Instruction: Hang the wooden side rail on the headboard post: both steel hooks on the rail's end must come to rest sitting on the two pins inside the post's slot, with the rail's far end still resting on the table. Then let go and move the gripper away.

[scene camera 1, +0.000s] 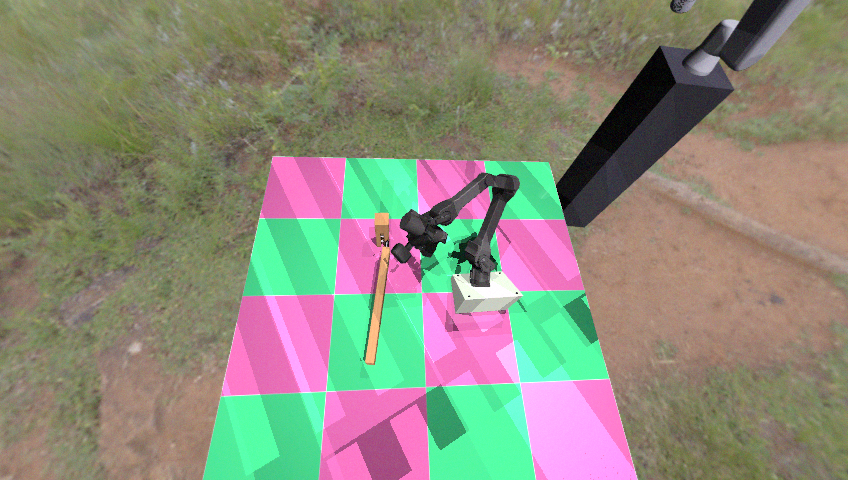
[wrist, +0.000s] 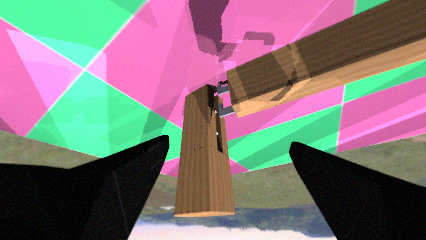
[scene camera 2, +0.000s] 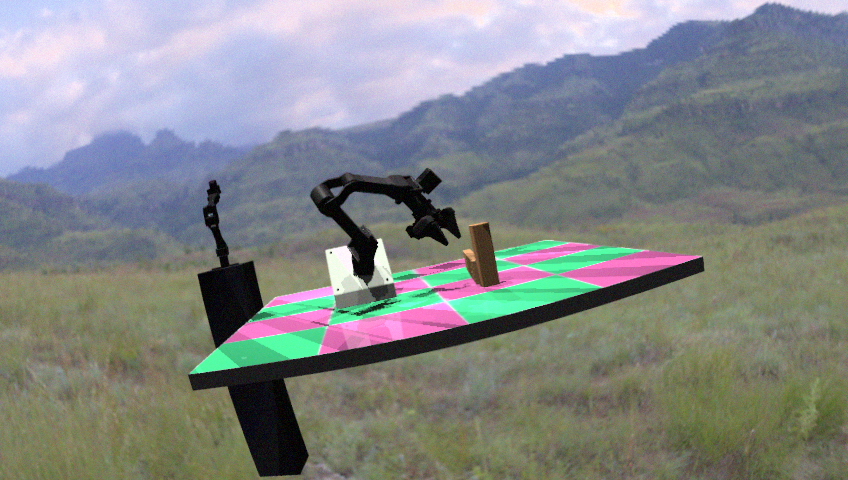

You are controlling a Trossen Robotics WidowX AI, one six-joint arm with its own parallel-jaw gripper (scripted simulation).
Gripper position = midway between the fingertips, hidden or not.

Observation:
My gripper point(scene camera 2: 454, 241) is open, with nothing in its grasp. Further things: a wooden side rail point(scene camera 1: 372, 346) and a headboard post point(scene camera 2: 487, 271).
The wooden side rail is seen too in the wrist view point(wrist: 361, 46). My gripper is seen too in the wrist view point(wrist: 229, 144). The headboard post shows as well in the wrist view point(wrist: 204, 187).

